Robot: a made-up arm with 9 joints.
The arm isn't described. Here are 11 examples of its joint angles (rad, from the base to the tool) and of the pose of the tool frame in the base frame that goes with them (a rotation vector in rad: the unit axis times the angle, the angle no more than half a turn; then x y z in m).
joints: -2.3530 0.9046 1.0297 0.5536 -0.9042 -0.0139 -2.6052 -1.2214 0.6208
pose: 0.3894 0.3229 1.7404 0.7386 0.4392 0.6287
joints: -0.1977 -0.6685 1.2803 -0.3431 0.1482 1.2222 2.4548 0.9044 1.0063
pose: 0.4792 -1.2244 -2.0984 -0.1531 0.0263 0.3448
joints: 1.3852 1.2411 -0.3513 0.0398 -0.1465 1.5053 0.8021 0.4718 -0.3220
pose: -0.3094 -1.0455 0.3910 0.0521 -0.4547 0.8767
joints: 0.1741 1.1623 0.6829 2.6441 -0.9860 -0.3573 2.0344 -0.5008 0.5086
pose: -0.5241 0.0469 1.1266 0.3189 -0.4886 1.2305
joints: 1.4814 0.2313 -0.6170 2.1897 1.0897 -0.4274 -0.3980 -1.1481 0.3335
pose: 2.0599 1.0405 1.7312 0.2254 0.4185 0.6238
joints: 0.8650 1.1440 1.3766 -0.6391 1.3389 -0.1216 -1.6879 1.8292 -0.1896
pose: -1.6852 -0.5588 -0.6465 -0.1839 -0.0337 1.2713
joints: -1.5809 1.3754 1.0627 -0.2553 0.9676 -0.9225 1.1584 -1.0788 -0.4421
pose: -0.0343 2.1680 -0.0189 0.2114 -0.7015 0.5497
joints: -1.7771 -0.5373 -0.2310 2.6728 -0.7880 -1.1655 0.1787 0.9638 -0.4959
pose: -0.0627 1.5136 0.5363 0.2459 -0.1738 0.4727
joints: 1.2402 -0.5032 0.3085 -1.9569 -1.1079 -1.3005 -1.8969 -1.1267 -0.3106
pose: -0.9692 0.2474 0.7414 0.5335 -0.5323 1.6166
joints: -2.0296 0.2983 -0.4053 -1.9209 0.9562 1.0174 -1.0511 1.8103 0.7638
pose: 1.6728 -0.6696 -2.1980 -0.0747 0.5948 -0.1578
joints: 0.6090 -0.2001 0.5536 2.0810 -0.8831 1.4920 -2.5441 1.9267 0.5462
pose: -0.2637 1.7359 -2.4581 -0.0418 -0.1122 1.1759
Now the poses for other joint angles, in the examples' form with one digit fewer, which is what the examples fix.
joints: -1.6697 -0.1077 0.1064 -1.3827 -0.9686 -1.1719 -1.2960 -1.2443 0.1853
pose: 1.843 -0.494 -0.078 0.315 -0.114 -0.575
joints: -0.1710 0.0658 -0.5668 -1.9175 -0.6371 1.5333 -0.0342 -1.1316 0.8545
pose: -1.232 -1.898 1.799 -0.482 -0.604 0.893
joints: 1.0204 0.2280 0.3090 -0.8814 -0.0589 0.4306 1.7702 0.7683 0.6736
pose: 1.728 -1.608 -0.958 0.224 0.092 0.567
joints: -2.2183 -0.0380 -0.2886 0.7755 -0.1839 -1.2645 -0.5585 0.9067 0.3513
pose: 0.936 1.464 1.384 0.275 -0.030 0.003
